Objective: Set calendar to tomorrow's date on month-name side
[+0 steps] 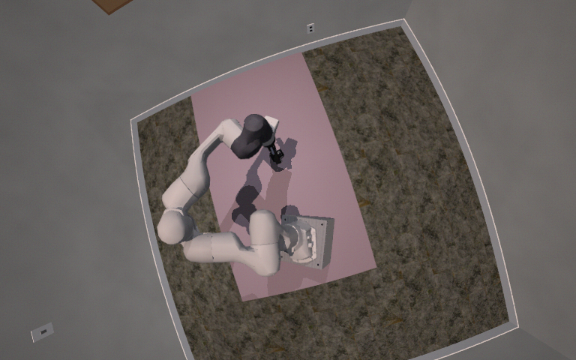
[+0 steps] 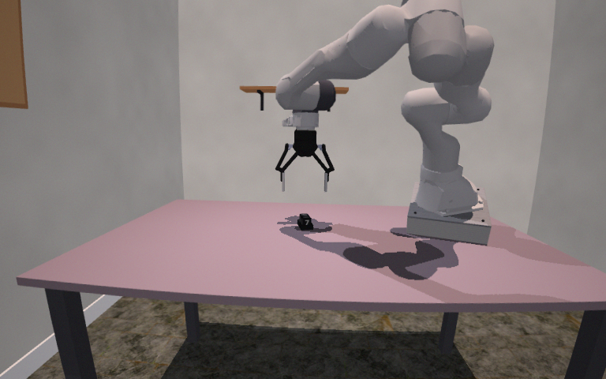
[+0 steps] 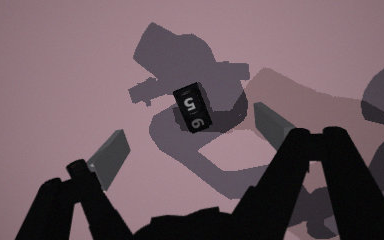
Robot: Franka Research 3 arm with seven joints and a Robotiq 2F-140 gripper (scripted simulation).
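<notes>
Now: the black digit cube 110 mm below my hand. The rest, counted from my hand: black calendar tray 10 mm behind, 10 mm to the left, 130 mm below.
</notes>
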